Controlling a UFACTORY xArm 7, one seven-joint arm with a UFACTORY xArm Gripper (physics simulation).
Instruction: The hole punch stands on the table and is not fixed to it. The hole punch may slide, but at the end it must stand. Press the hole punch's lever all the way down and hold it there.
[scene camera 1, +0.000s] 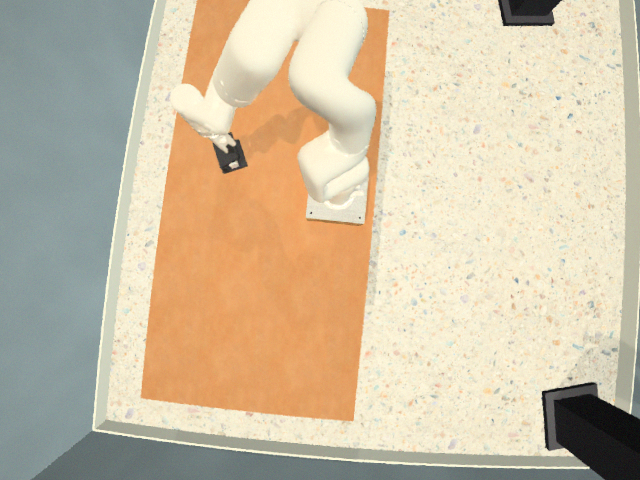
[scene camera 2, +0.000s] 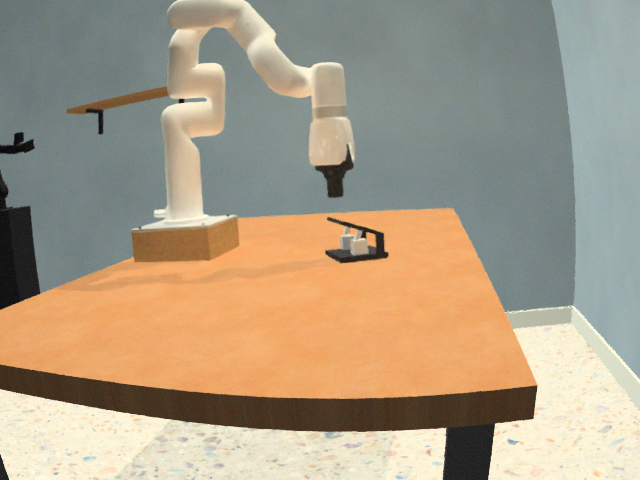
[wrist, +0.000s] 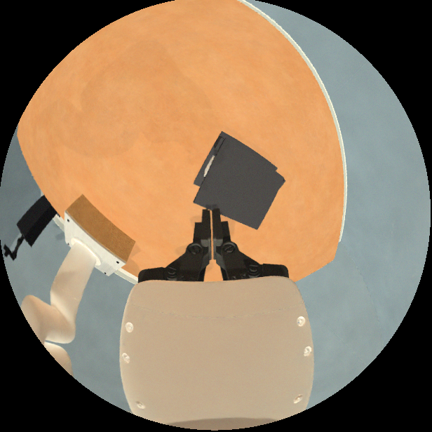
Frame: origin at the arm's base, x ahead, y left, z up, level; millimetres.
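Seen in the pictures: gripper, fingertip midpoint: (scene camera 1: 229, 150) (scene camera 2: 335, 197); arm's base at its link origin: (scene camera 2: 186, 221).
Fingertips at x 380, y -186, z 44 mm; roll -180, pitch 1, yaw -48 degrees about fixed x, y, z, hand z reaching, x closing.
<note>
Offsets run from my fingertips to a thing's top centre. "spot": to the spot under its first point. Level surfaces: height alone.
The black hole punch {dx +35, dy -30, dz -43 mm} (scene camera 1: 238, 157) (scene camera 2: 358, 246) with white blocks stands upright on the table. Its flat black lever {spot: dx +35, dy -86, dz -57 mm} (scene camera 2: 356, 226) (wrist: 240, 185) is raised, slanting up from the hinge at the right in scene camera 2 to its free end at the left. My gripper (scene camera 1: 229, 147) (scene camera 2: 335, 196) (wrist: 211, 219) is shut with nothing between the fingers. It points down above the lever's free end, with a visible gap in scene camera 2. In the wrist view the fingertips overlap the left part of the lever's near edge. The lever hides most of the base there.
The arm's base block (scene camera 1: 336, 213) (scene camera 2: 183, 245) (wrist: 100, 227) stands on the orange table {dz -128 mm} (scene camera 1: 248, 310) (scene camera 2: 268, 320) (wrist: 125, 100), away from the punch. A wooden wall shelf (scene camera 2: 121, 99) is behind the arm. The table edge lies beyond the punch on the side away from the arm's base.
</note>
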